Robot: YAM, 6 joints.
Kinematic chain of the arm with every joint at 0, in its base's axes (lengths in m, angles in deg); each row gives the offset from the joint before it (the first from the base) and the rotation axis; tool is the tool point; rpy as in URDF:
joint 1: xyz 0 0 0.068 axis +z
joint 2: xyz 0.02 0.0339 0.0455 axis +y
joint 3: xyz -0.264 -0.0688 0 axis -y
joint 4: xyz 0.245 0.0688 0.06 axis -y
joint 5: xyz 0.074 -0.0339 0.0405 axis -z
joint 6: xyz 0.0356 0 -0.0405 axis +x
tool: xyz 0 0 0 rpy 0 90 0
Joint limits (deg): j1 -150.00..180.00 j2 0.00..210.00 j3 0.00..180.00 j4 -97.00..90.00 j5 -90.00..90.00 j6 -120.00..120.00
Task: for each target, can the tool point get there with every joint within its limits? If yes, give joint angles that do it. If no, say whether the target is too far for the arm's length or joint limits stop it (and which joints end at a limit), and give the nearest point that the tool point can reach.
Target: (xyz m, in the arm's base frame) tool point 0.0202 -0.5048 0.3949
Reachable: yes | joints 88.85 18.00 154.73 -11.32 58.28 44.48
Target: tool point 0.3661 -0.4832 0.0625
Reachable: yes | joints -49.66 174.02 152.62 -10.31 71.17 -67.03
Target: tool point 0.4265 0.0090 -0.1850
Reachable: yes | joints 0.09 178.37 86.37 59.08 -13.48 75.01
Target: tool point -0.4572 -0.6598 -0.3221
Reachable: no: too far | nearest point -0.3229 -0.4659 -0.1908 | short by 0.270 m
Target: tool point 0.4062 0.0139 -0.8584
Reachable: no: too far | nearest point 0.3153 0.0108 -0.3741 | short by 0.493 m
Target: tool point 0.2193 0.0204 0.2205
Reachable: yes | joints 7.77 60.14 18.66 39.05 15.32 -42.02
